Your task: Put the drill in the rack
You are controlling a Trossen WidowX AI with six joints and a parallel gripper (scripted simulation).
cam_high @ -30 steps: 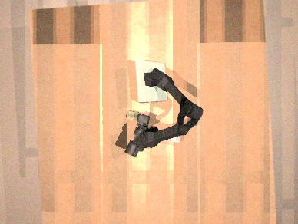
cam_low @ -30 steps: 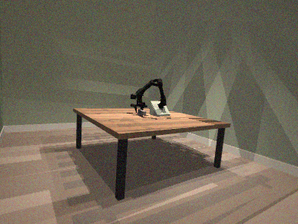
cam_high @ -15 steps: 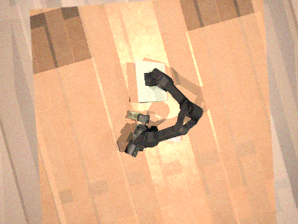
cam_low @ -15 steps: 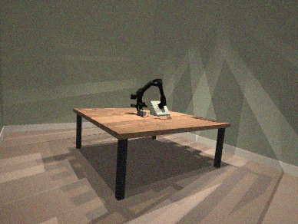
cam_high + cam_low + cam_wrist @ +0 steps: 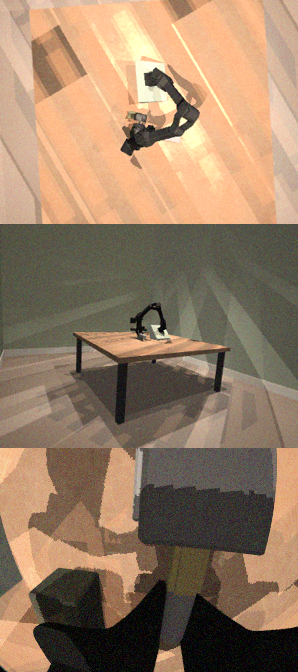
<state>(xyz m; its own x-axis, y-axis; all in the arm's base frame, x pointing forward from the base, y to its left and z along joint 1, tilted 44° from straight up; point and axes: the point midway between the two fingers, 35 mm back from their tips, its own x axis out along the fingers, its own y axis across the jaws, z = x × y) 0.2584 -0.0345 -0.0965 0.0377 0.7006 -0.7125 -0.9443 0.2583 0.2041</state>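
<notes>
Right now the drill is 5 cm to the left of my gripper tip, 3 cm above it and 2 cm ahead of it. Round my gripper tip: small olive block: 8 cm behind, 1 cm to the right; then light grey block: 12 cm to the left, 4 cm ahead, 3 cm above.
</notes>
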